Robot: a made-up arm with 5 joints. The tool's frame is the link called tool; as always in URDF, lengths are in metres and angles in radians. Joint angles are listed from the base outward.
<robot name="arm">
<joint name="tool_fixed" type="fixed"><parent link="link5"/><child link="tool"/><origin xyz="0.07 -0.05 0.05" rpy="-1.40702 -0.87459 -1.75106"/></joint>
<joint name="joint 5" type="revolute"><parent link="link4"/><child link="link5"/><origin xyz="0.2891 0.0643 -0.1" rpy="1.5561 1.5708 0"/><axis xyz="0 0 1"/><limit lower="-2.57" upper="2.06"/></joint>
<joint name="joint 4" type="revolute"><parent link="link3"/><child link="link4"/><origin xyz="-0.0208 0.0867 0.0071" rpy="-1.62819 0.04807 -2.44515"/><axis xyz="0 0 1"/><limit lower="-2.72" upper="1.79"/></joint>
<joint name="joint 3" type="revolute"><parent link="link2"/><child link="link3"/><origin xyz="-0.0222 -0.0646 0.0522" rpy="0.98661 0.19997 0.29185"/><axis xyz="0 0 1"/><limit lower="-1.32" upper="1.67"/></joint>
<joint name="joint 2" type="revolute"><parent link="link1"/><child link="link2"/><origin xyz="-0.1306 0.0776 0.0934" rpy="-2.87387 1.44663 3.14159"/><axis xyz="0 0 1"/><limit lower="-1.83" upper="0.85"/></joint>
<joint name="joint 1" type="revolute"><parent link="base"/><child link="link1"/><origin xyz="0.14 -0.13 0.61" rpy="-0.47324 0.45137 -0.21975"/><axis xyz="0 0 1"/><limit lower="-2.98" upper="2.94"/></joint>
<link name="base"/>
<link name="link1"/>
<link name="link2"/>
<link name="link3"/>
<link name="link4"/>
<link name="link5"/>
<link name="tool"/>
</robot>
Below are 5 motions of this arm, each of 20 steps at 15 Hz.
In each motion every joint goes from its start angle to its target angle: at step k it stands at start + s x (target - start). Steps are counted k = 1, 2, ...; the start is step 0. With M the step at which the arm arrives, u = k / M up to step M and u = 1 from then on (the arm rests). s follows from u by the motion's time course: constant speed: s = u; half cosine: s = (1 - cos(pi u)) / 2; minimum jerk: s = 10 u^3 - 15 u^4 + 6 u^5.
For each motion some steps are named. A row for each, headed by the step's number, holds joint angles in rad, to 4 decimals.
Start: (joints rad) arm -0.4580 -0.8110 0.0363 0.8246 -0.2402
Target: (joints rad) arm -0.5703 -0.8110 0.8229 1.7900 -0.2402
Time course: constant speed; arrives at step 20
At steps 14, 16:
14: -0.5366 -0.8110 0.5869 1.5004 -0.2402
16: -0.5478 -0.8110 0.6656 1.5969 -0.2402

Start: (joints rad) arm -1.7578 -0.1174 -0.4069 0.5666 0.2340
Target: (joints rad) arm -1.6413 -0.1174 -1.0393 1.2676 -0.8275
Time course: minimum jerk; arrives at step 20
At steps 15, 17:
15: -1.6534 -0.1174 -0.9738 1.1950 -0.7176
17: -1.6444 -0.1174 -1.0225 1.2489 -0.7993

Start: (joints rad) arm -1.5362 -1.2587 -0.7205 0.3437 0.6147
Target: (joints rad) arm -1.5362 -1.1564 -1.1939 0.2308 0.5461
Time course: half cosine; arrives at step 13
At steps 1, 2, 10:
1: -1.5362 -1.2572 -0.7274 0.3421 0.6137
2: -1.5362 -1.2528 -0.7476 0.3372 0.6108
10: -1.5362 -1.1693 -1.1344 0.2450 0.5547

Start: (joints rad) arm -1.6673 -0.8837 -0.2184 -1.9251 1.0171
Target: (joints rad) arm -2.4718 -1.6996 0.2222 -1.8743 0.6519
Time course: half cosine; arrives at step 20
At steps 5, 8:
5: -1.7851 -1.0032 -0.1539 -1.9177 0.9636
8: -1.9452 -1.1656 -0.0662 -1.9075 0.8909

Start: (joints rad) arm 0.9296 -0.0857 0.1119 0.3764 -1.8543
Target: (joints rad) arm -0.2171 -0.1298 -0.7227 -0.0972 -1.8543
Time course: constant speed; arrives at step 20
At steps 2, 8, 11, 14, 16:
2: 0.8149 -0.0901 0.0284 0.3290 -1.8543
8: 0.4709 -0.1033 -0.2219 0.1870 -1.8543
11: 0.2989 -0.1100 -0.3471 0.1159 -1.8543
14: 0.1269 -0.1166 -0.4723 0.0449 -1.8543
16: 0.0122 -0.1210 -0.5558 -0.0025 -1.8543

